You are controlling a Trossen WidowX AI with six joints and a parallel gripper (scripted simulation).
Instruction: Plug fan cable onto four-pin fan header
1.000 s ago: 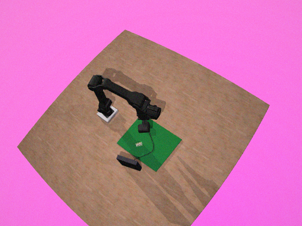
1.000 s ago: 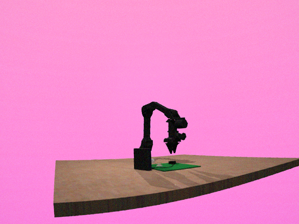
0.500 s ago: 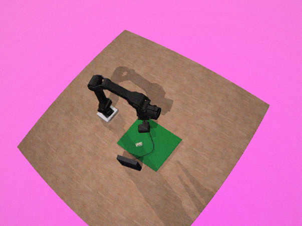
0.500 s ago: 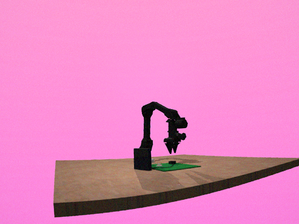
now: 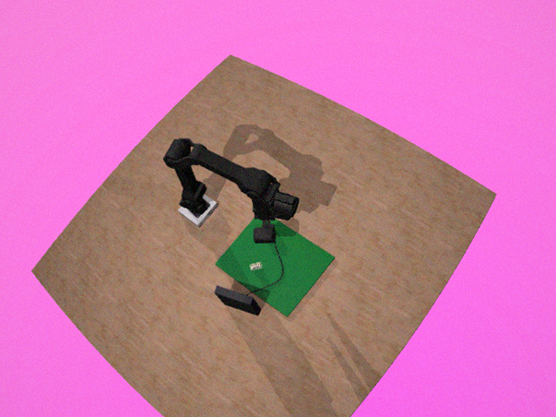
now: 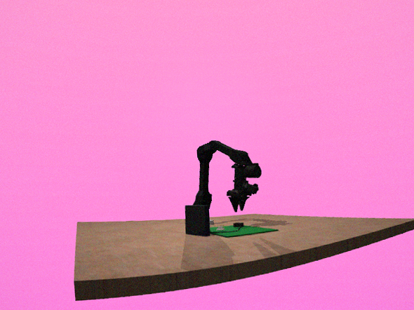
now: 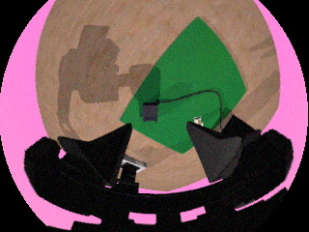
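The dark fan plug is 20 mm behind my gripper tip and 60 mm below it. Round my gripper tip: green board: 70 mm ahead, 60 mm to the right, 90 mm below; black fan: 100 mm ahead, 220 mm to the right, 20 mm below.
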